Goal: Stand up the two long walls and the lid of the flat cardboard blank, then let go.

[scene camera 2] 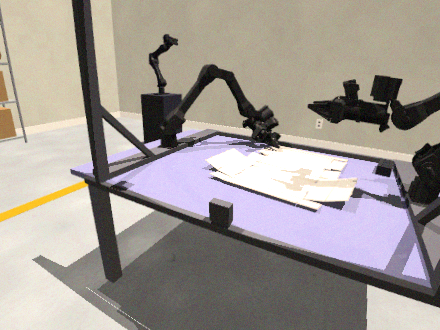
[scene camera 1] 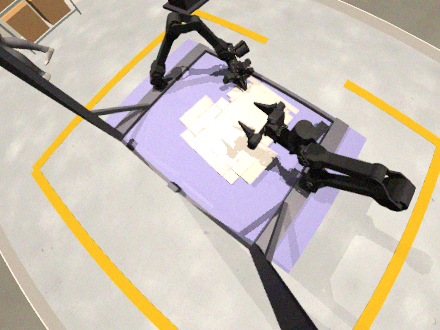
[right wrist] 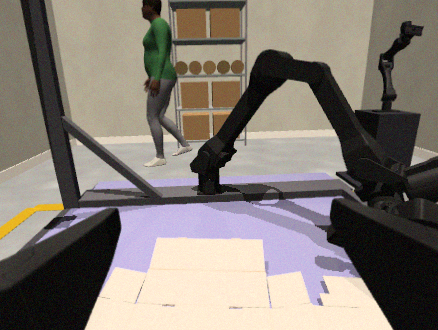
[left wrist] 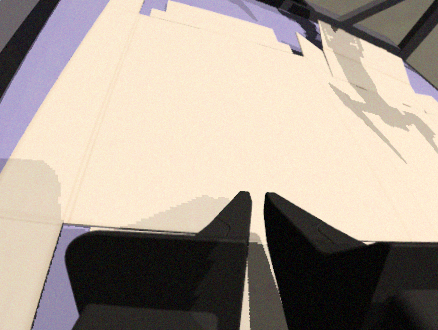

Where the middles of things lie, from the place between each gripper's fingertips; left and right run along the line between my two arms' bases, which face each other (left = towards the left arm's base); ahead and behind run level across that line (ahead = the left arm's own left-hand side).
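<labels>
Diagonal brace (right wrist: 68,125): 13 cm below my right hand, 24 cm behind it, 53 cm to the left of it.
From my left hand, diagonal brace: 10 cm above, 39 cm to the left, 48 cm behind.
</labels>
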